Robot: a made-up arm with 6 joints.
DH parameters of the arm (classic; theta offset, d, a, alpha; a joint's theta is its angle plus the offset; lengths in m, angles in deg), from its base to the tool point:
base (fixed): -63.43 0 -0.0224 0
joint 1: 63.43 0.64 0.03 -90
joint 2: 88.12 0 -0.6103 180
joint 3: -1.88 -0.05 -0.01 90
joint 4: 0 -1.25 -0.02 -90
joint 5: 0 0.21 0.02 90
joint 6: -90 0.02 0.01 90
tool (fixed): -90 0.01 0 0
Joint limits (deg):
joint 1: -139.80..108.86
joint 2: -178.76..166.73
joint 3: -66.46..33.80
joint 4: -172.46..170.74
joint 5: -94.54..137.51
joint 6: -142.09..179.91
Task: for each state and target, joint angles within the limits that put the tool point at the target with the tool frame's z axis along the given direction. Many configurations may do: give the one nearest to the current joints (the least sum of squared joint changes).
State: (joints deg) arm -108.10 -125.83 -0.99 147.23 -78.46 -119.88
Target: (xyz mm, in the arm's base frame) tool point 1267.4 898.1 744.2 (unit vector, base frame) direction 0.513 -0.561 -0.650
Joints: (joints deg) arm -135.90 -131.97 18.29 147.88 -79.26 -110.34
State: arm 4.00 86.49 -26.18 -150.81 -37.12 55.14
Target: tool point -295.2 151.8 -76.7 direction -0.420 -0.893 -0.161
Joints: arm 16.86 75.56 -53.17 -149.16 -36.37 24.61
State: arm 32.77 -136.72 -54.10 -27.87 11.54 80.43
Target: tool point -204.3 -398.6 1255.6 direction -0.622 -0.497 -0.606
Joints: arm 54.07 -163.32 -52.21 -42.64 27.99 52.02
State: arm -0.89 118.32 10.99 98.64 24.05 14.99
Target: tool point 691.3 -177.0 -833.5 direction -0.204 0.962 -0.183
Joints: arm -23.33 114.71 21.36 100.73 -13.60 23.41
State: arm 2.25 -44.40 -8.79 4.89 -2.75 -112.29
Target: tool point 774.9 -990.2 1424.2 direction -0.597 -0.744 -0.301
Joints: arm -44.45 3.49 9.85 6.62 8.31 -114.91
